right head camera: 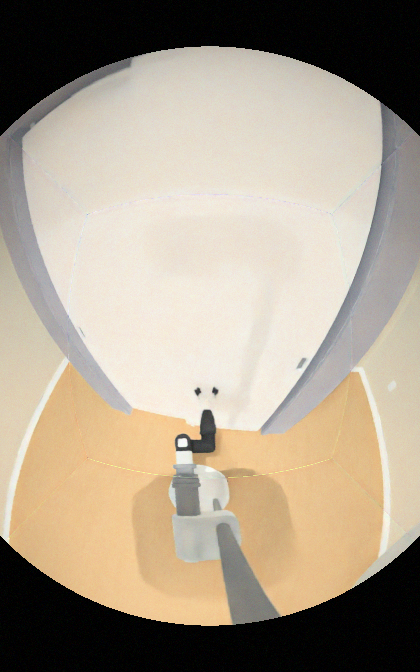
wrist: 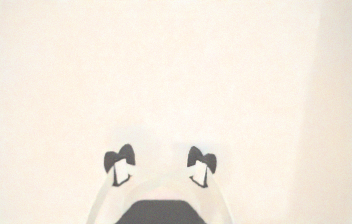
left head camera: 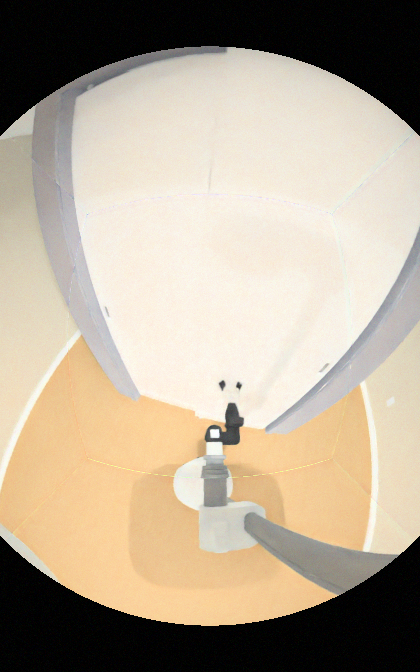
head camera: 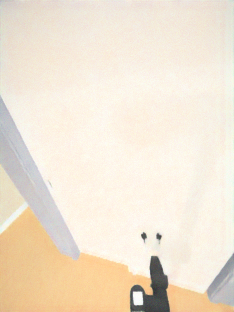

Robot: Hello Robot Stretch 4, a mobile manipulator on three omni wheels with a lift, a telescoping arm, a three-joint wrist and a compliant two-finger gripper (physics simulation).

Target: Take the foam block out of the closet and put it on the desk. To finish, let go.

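Frame: origin at the robot's base, x ahead, y left, z up, level; millimetres.
Seen in the pictures: gripper, fingertip midpoint: (wrist: 160,157) (head camera: 150,232).
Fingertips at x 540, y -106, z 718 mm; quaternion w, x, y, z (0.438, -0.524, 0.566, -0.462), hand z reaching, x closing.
A point is followed by its place in that frame.
The closet shows as pale closed sliding doors (head camera: 110,125) @(z 1384, x 584, y 56 mm) (left head camera: 200,280) (right head camera: 190,310) (wrist: 175,65) @(z 823, x 543, y -120 mm), which fill most of the head views and the wrist view. A small recessed left handle (left head camera: 106,311) (right head camera: 82,332) and a right handle (left head camera: 324,367) (right head camera: 301,363) sit near the outer door edges. My gripper (head camera: 151,235) @(z 718, x 540, y -106 mm) (left head camera: 230,385) (right head camera: 206,391) (wrist: 160,157) @(z 718, x 540, y -106 mm) is open and empty, with its fingers apart in front of the doors, between the two handles. The foam block and the desk do not show in any view; the closet's inside is hidden behind the doors.
A grey-purple closet frame (head camera: 37,187) @(z 991, x 696, y 596 mm) (left head camera: 87,305) (right head camera: 345,340) borders the doors on both sides. The orange floor (head camera: 35,270) @(z -28, x 603, y 1011 mm) (left head camera: 325,480) (right head camera: 330,500) lies below. Beige walls with white baseboards stand left and right. A small white plate (left head camera: 390,401) (right head camera: 392,385) is on the right wall.
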